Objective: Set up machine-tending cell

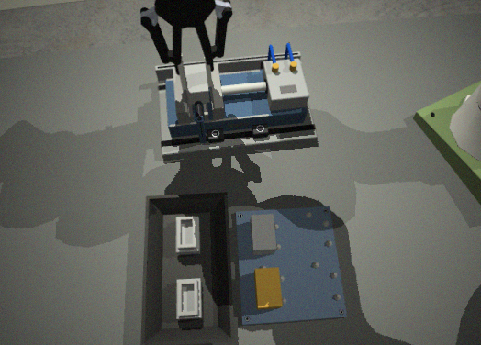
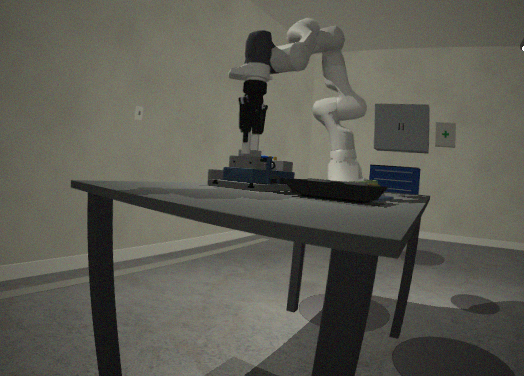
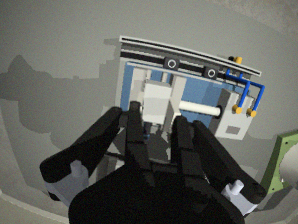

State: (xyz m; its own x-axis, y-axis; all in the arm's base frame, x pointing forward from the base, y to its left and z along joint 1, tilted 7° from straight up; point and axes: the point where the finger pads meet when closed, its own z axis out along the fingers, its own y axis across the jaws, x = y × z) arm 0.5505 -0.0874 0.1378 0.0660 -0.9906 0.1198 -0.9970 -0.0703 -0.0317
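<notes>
Right now the fixed jaw is 3 cm ahead of my hand, 1 cm to the left of it and 6 cm below it. Also, from my hand: work stop (5 cm to the left, 5 cm below); moving jaw (3 cm behind, 6 cm below); vise (7 cm behind, 10 cm below).
</notes>
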